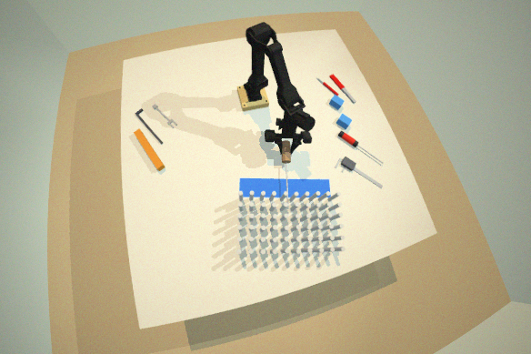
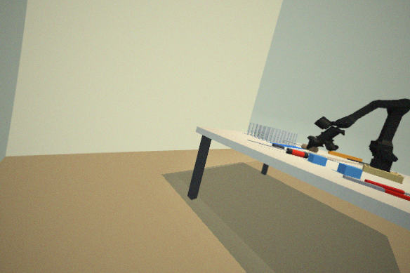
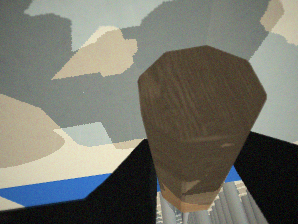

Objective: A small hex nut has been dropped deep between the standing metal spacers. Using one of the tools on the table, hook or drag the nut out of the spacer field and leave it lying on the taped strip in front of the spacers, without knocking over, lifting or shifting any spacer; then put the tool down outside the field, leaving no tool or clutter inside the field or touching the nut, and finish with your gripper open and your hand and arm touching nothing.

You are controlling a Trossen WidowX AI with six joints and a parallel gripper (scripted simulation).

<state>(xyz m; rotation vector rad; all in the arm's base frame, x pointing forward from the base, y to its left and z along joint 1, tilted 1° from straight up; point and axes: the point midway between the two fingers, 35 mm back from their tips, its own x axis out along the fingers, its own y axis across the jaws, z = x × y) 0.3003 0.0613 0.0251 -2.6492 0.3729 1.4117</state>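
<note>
The blue taped strip lies 14 cm ahead of my gripper tip, 4 cm to the right of it and 3 cm below it. From my gripper tip the other things lie so: wooden-handled hook tool (10 cm ahead, 3 cm to the right); then orange bar (17 cm behind, 57 cm to the right, 1 cm below); then grey forked tool (34 cm behind, 49 cm to the right, 3 cm below).
</note>
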